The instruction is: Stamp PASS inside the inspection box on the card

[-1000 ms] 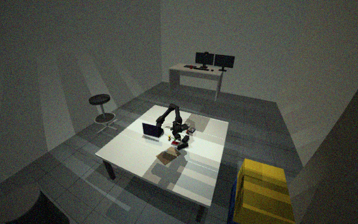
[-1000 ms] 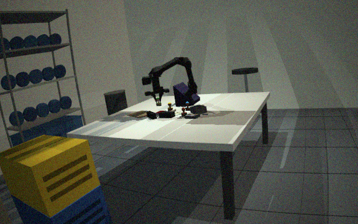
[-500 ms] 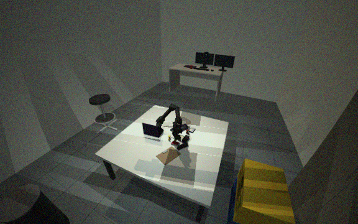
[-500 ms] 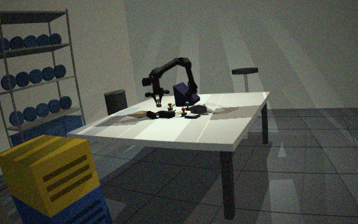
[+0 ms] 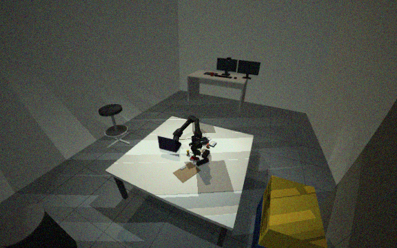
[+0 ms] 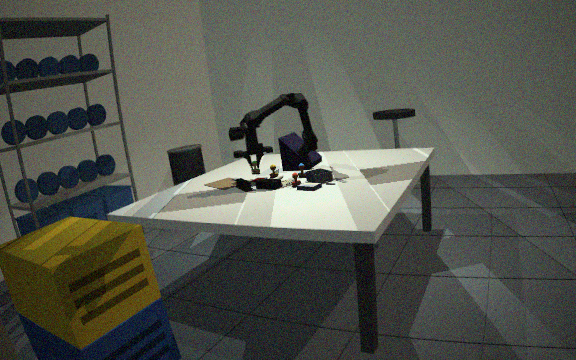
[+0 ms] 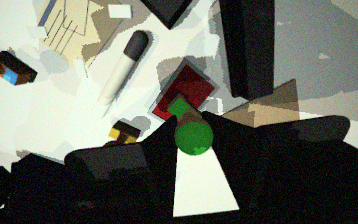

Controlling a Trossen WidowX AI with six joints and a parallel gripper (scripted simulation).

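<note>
Now: the red ink pad 60 mm below my gripper tip. Also, from my gripper tip: yellow-knobbed stamp 100 mm behind, 40 mm to the left, 50 mm below; then marker 10 mm behind, 90 mm to the left, 60 mm below; then green stamp right at my gripper tip.
</note>
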